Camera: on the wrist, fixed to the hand. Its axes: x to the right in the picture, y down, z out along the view.
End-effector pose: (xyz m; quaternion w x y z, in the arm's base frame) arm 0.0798 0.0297 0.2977 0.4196 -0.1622 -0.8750 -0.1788
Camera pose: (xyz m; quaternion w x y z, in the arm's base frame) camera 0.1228 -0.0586 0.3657 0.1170 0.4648 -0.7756 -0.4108
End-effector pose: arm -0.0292 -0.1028 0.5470 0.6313 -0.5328 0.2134 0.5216
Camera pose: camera 0.0498 -0.1874 0.5177 0.8270 -0.4987 -0.2593 -0.0127
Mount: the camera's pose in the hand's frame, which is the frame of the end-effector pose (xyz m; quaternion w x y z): 0.0165 -0.0473 -0.1084 0.7258 -0.0068 -0.0733 -0.6839
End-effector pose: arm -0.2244 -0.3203 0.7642 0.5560 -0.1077 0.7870 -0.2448
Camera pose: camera -0.3358 -0.3393 0.8029 0.2931 -0.6381 0.4585 -0.5447
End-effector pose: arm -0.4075 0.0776 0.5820 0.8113 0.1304 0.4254 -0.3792
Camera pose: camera -0.5002 0.0951 0.5088 0.3616 -0.2296 0.3411 -0.8368
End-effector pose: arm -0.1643 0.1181 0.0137 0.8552 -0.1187 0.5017 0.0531
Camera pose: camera -0.2379 0.0441 -0.0444 0.6930 -0.4312 0.2199 -0.5342
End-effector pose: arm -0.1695 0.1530 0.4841 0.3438 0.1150 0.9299 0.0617
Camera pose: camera -0.2606 0.1077 0.5466 0.3607 -0.5503 0.7280 -0.1925
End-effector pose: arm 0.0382 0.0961 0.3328 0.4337 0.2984 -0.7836 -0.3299
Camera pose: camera 0.1345 0.0271 0.3481 0.0338 0.7254 -0.3942 -0.5633
